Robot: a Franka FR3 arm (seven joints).
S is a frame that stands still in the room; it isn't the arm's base.
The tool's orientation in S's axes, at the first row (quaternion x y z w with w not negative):
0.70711 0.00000 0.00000 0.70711
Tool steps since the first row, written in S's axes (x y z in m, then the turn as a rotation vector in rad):
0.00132 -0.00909 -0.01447 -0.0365 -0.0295 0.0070
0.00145 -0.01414 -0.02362 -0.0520 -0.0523 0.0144
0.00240 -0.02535 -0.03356 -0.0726 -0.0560 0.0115
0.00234 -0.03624 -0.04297 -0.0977 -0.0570 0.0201
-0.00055 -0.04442 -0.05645 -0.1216 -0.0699 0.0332
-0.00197 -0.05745 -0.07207 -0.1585 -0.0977 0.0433
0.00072 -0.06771 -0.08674 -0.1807 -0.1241 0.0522
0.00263 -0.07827 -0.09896 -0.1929 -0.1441 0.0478
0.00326 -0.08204 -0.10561 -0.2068 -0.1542 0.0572
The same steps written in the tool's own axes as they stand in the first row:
0.00132 -0.01447 0.00909 -0.0365 0.0070 0.0295
0.00145 -0.02362 0.01414 -0.0520 0.0144 0.0523
0.00240 -0.03356 0.02535 -0.0726 0.0115 0.0560
0.00234 -0.04297 0.03624 -0.0977 0.0201 0.0570
-0.00055 -0.05645 0.04442 -0.1216 0.0332 0.0699
-0.00197 -0.07207 0.05745 -0.1585 0.0433 0.0977
0.00072 -0.08674 0.06771 -0.1807 0.0522 0.1241
0.00263 -0.09896 0.07827 -0.1929 0.0478 0.1441
0.00326 -0.10561 0.08204 -0.2068 0.0572 0.1542

